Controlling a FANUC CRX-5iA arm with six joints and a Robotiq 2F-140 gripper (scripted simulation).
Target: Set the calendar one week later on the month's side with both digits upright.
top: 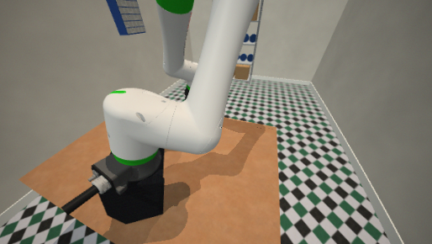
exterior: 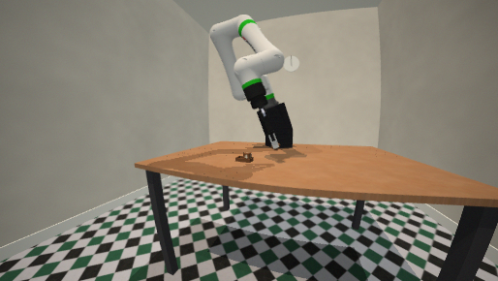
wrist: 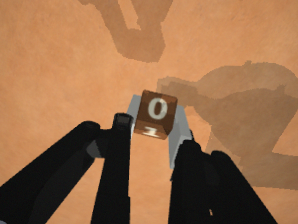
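Now: the brown cube 2 cm below my hand and 1 cm to the left of it. The rest, counted from my hand: brown calendar tray 14 cm to the right, 10 cm below, 1 cm ahead.
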